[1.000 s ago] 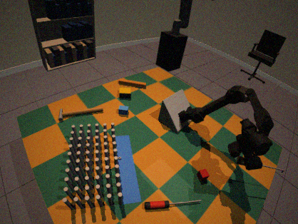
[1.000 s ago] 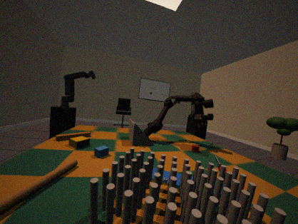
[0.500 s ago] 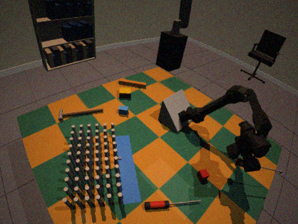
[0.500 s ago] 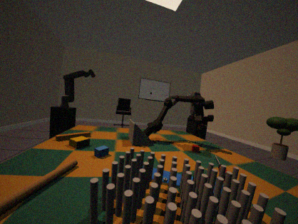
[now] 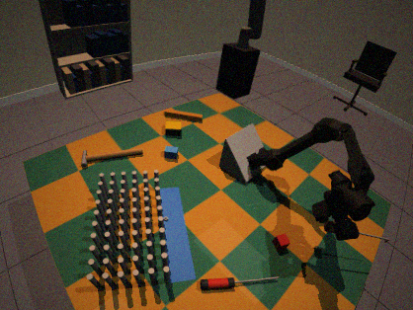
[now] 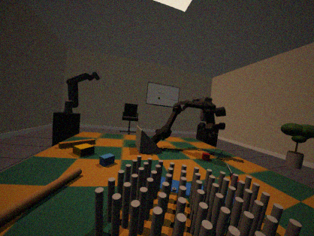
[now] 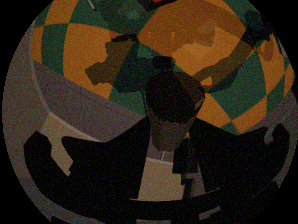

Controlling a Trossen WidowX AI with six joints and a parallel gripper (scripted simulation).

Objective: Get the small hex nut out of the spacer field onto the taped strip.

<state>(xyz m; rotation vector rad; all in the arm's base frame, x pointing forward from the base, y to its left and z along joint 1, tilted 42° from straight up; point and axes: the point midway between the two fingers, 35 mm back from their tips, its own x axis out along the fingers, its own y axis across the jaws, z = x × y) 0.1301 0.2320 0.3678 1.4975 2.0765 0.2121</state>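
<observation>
Now: gripper tip 60 mm past the thin hook tool and 80 mm to the right of it. Also, from my gripper tip: blue taped strip (340 mm ahead, 410 mm to the right, 150 mm below); then red cube (100 mm ahead, 120 mm to the right, 130 mm below); then blue cube (120 mm ahead, 720 mm to the right, 130 mm below).
</observation>
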